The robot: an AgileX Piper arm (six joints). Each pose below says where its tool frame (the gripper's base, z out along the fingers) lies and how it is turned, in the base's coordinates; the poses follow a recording.
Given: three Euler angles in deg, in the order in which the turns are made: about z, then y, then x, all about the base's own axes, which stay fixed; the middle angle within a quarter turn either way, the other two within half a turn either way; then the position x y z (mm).
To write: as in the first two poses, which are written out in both.
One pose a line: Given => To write
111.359 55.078 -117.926 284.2 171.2 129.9 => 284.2 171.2 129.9 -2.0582 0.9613 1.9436
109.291 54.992 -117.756 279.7 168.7 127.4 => 279.7 168.7 127.4 -2.0552 0.9598 1.9075
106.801 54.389 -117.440 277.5 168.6 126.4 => 277.5 168.6 126.4 -2.0497 0.9493 1.8640
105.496 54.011 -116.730 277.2 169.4 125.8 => 277.2 169.4 125.8 -2.0373 0.9427 1.8413
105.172 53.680 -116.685 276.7 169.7 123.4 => 276.7 169.7 123.4 -2.0365 0.9369 1.8356
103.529 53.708 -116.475 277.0 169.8 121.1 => 277.0 169.8 121.1 -2.0329 0.9374 1.8069
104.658 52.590 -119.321 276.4 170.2 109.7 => 276.4 170.2 109.7 -2.0825 0.9179 1.8266
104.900 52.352 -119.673 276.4 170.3 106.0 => 276.4 170.3 106.0 -2.0887 0.9137 1.8309
